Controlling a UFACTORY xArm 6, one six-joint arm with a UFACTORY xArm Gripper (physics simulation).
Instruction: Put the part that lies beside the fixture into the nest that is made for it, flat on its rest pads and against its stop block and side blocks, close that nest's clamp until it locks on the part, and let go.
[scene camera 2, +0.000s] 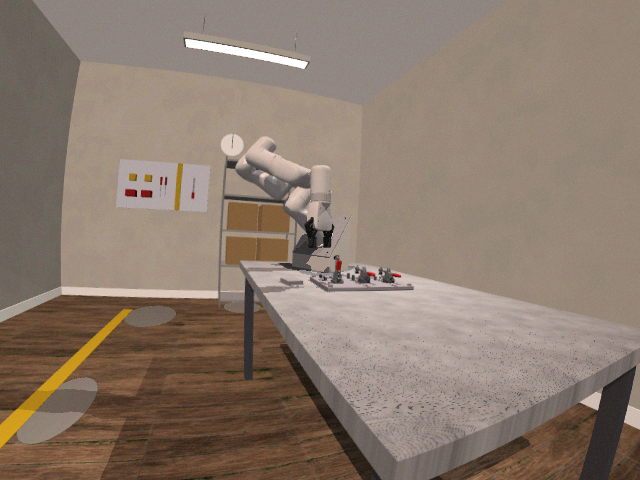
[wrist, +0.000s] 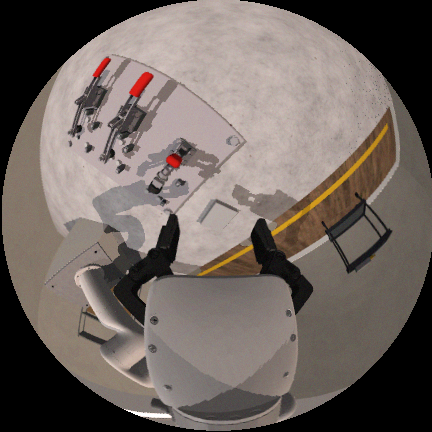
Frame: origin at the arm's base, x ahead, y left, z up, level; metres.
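Where they show: gripper, fingertip midpoint: (scene camera 2: 319, 247) (wrist: 216, 224); arm's base at its link origin: (scene camera 2: 322, 238) (wrist: 88, 275).
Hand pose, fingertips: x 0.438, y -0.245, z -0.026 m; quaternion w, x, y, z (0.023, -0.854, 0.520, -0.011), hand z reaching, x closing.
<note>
Things, the pixels of their centre, and the offset from my fingertips. "spot": a spot on its surface instead. Level surfaces: height alone.
- fixture plate at a spot on its surface: (wrist: 196, 120) spot: 0.069 m ahead, 0.079 m left, 0.127 m down
- far end at a spot on its surface: (wrist: 92, 96) (scene camera 2: 387, 276) spot: 0.051 m ahead, 0.280 m left, 0.103 m down
- table at its surface level: 0.142 m down
- bolt head at a spot on its surface: (wrist: 233, 140) spot: 0.074 m ahead, 0.011 m left, 0.120 m down
The part (scene camera 2: 291, 281) (wrist: 218, 215), a flat grey block, lies on the table beside the fixture plate (scene camera 2: 372, 288) (wrist: 196, 120). The clamp nearest the part (scene camera 2: 337, 273) (wrist: 174, 160) has its red handle upright and its arm with a black tip raised. The other two clamps, one in the middle (scene camera 2: 364, 275) (wrist: 131, 120) and one at the far end (scene camera 2: 388, 275) (wrist: 92, 96), have their red handles lying low. My gripper (scene camera 2: 319, 246) (wrist: 216, 224) is open and empty, high above the table near the part. The small blocks and pads of the nests are hard to make out.
The table (scene camera 2: 439, 351) (wrist: 280, 100) carries the fixture, and its edge runs close beyond the part. Small pins and blocks stand beside the clamps on the plate. A bolt head (wrist: 233, 140) sits at the plate's corner. A shelf with boxes (scene camera 2: 242, 215) stands behind the arm.
</note>
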